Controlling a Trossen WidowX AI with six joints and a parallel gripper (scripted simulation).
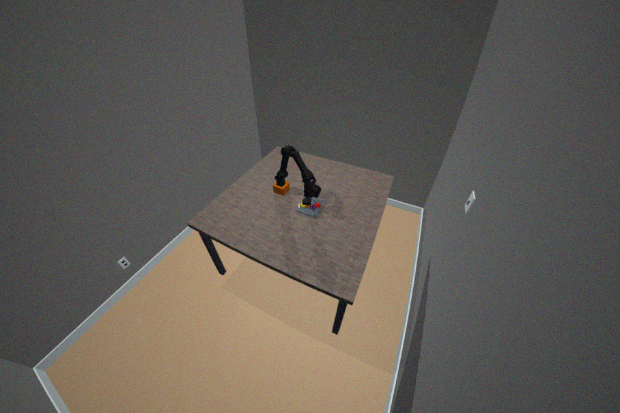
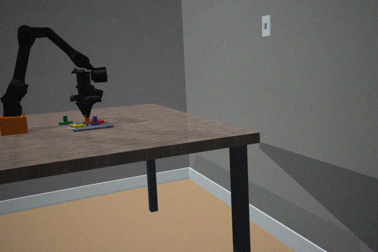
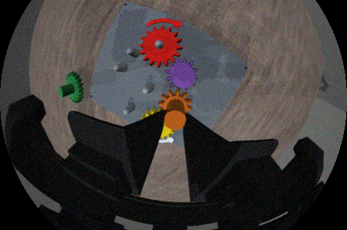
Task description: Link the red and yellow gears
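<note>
The purple gear lies 40 mm ahead of my gripper tip, 20 mm below it and 10 mm to the left of it. From my gripper tip the other things lie so: red gear 60 mm to the left, 50 mm ahead, 30 mm below; then yellow gear 40 mm behind, 30 mm below; then orange gear 10 mm below.
</note>
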